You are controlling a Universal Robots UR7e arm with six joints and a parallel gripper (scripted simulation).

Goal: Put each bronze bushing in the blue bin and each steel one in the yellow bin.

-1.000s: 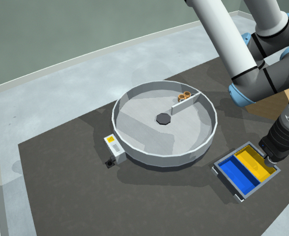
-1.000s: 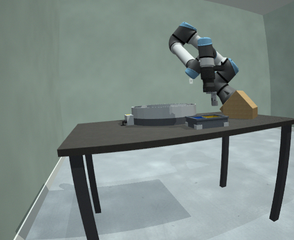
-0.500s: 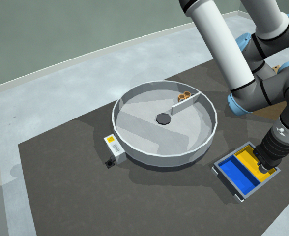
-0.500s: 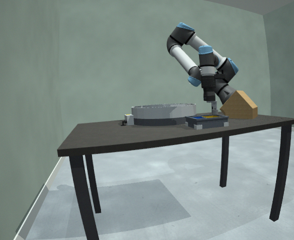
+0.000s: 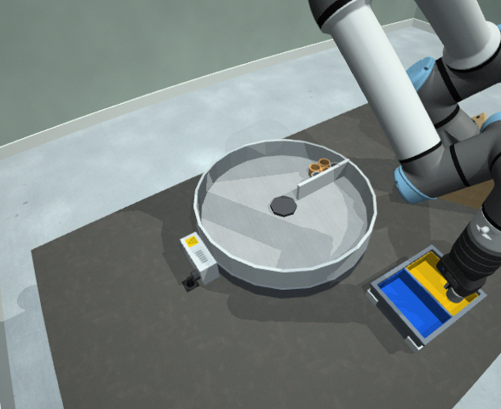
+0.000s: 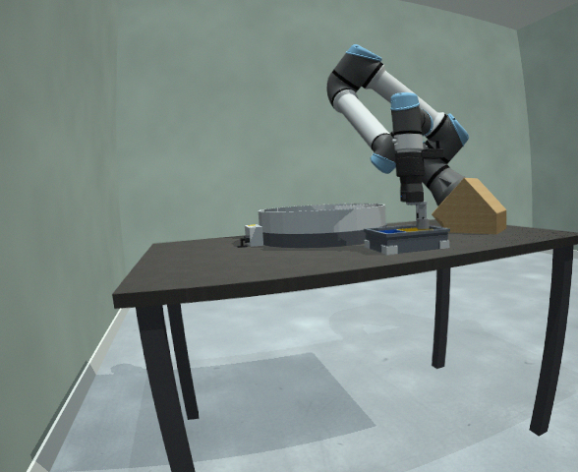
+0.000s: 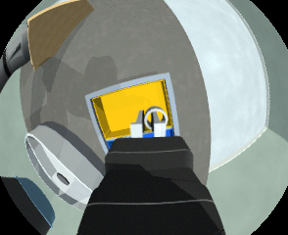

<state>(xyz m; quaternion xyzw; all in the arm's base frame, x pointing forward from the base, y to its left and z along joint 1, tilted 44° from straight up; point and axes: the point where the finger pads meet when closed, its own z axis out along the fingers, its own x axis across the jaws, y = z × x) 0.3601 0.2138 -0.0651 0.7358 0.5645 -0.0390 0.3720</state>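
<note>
The bin is 30 mm ahead of my hand, 30 mm to the right of it and 50 mm below it. Also, from my hand: turntable (90 mm ahead, 390 mm to the right, 20 mm below).
</note>
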